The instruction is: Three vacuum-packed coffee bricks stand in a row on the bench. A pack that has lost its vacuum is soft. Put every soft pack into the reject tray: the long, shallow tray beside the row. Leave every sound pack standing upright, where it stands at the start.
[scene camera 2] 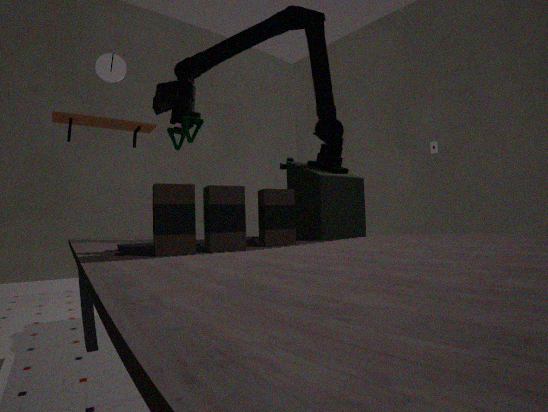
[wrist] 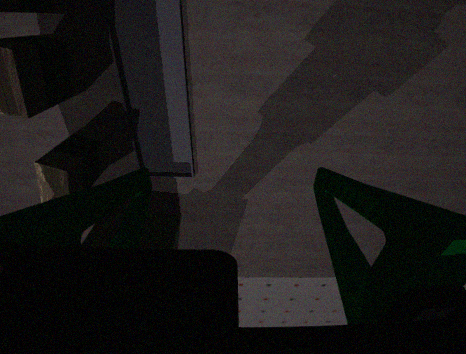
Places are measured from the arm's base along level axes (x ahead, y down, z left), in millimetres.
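Pixels of known places: gripper, fingertip midpoint: [scene camera 2: 183,146] [wrist: 232,177]; arm's base at its link origin: [scene camera 2: 327,169].
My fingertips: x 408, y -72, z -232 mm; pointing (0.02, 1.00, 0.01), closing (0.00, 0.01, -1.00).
Ahead of a thing's pixels: the offset from my fingertips to its top centre. "pt": to the spot under its first point. Level surfaces: height alone.
Three coffee bricks, tan with a dark middle band, stand upright in a row in the scene view: left brick @(dx +138, dy +159, dz +262 mm) [scene camera 2: 174,219], middle brick @(dx +23, dy +159, dz +275 mm) [scene camera 2: 224,218] and right brick @(dx -133, dy +159, dz +275 mm) [scene camera 2: 277,217]. Two bricks show partly at the left of the wrist view, one higher up @(dx +20, dy +179, dz +263 mm) [wrist: 42,75] and one lower @(pt dx -101, dy +232, dz +243 mm) [wrist: 90,147], partly behind a finger. No softness can be told by sight. The long, shallow reject tray @(dx +10, dy +286, dz +136 mm) [scene camera 2: 134,248] [wrist: 142,95] lies behind the row, mostly hidden in the scene view. My gripper [scene camera 2: 184,144] [wrist: 232,177] is open and empty, high above the left brick's level and behind the row.
The bench @(dy +300 mm) [scene camera 2: 325,310] [wrist: 280,210] ends at the left in the scene view, with tiled floor [scene camera 2: 50,345] [wrist: 292,302] beyond it. A green block [scene camera 2: 342,207] carries the arm's base behind the right brick. A wooden shelf [scene camera 2: 105,122] and a clock [scene camera 2: 111,67] are on the wall.
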